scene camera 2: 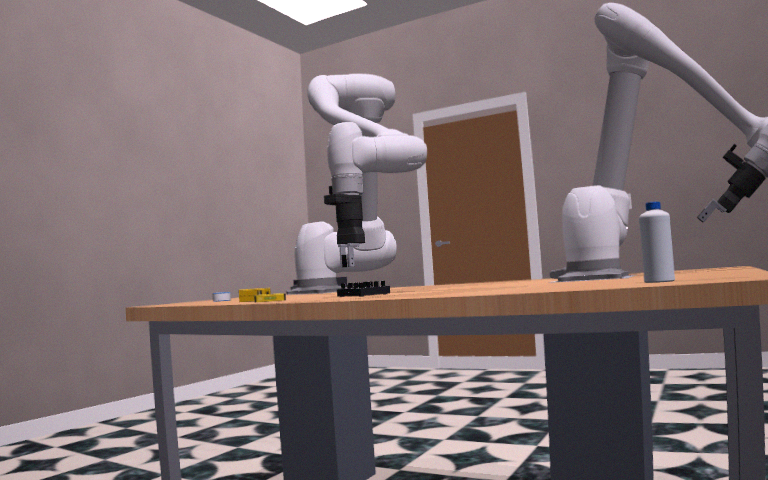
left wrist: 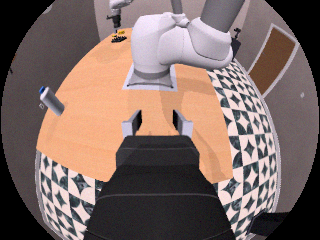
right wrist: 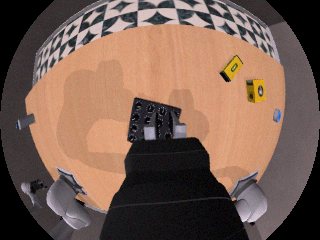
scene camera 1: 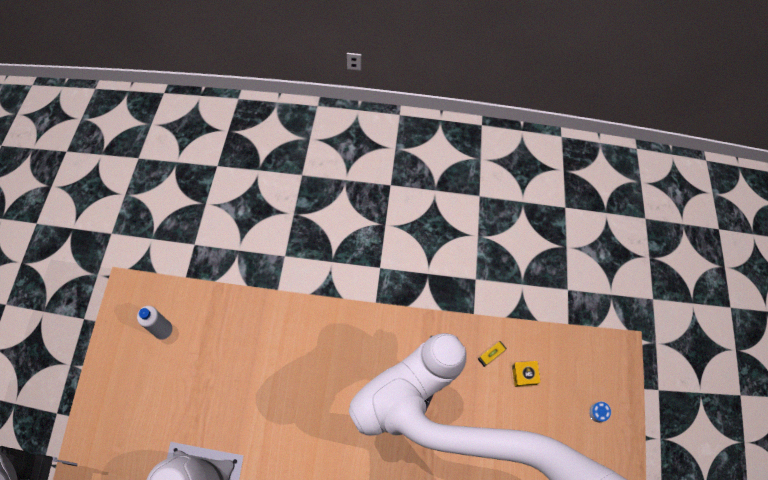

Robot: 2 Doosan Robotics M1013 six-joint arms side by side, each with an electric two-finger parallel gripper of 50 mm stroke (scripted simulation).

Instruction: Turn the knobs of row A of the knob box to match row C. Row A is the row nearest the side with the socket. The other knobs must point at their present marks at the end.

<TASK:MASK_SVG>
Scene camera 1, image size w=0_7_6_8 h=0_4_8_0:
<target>white bottle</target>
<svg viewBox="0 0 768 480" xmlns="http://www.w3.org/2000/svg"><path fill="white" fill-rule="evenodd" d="M142 307L138 312L139 314L137 314L138 323L157 339L163 340L168 338L173 330L172 324L153 306Z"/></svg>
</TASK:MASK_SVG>
